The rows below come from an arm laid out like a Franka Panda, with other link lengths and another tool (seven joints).
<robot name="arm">
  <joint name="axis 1" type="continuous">
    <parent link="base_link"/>
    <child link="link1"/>
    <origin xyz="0 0 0.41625"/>
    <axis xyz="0 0 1"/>
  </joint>
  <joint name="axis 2" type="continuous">
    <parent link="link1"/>
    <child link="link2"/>
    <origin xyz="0 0 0"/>
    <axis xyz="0 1 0"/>
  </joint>
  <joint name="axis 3" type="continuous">
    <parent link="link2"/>
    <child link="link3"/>
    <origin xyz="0 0 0.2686"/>
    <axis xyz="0 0 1"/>
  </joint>
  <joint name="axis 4" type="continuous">
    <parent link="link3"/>
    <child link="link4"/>
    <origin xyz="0.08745 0 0"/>
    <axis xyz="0 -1 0"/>
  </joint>
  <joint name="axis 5" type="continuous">
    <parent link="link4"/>
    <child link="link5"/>
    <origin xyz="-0.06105 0 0.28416"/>
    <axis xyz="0 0 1"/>
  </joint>
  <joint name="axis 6" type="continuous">
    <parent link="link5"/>
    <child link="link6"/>
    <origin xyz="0 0 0"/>
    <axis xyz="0 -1 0"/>
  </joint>
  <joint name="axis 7" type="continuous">
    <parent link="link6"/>
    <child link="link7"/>
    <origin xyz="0.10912 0 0"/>
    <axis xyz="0 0 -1"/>
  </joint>
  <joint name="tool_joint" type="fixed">
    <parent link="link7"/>
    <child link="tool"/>
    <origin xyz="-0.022 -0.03 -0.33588" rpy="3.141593 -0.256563 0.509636"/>
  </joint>
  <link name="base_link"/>
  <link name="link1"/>
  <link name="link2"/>
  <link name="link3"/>
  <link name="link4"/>
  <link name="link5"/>
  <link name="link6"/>
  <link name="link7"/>
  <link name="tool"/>
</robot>
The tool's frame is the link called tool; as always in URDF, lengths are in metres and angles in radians. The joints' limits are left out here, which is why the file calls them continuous.
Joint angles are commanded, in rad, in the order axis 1, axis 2, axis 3, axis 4, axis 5, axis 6, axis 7. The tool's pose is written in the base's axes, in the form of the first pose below.
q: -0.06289, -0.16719, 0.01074, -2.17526, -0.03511, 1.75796, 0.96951
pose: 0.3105, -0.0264, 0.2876, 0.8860, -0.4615, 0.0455, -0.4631, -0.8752, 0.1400
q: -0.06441, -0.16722, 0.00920, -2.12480, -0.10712, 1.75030, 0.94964
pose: 0.3273, -0.0519, 0.3032, 0.9027, -0.4166, 0.1074, -0.4298, -0.8850, 0.1790
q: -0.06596, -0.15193, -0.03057, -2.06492, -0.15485, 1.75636, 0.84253
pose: 0.3476, -0.0857, 0.3180, 0.9290, -0.3393, 0.1480, -0.3630, -0.9133, 0.1846
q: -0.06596, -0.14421, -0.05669, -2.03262, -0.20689, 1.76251, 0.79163
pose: 0.3577, -0.1139, 0.3284, 0.9392, -0.2939, 0.1773, -0.3285, -0.9195, 0.2157
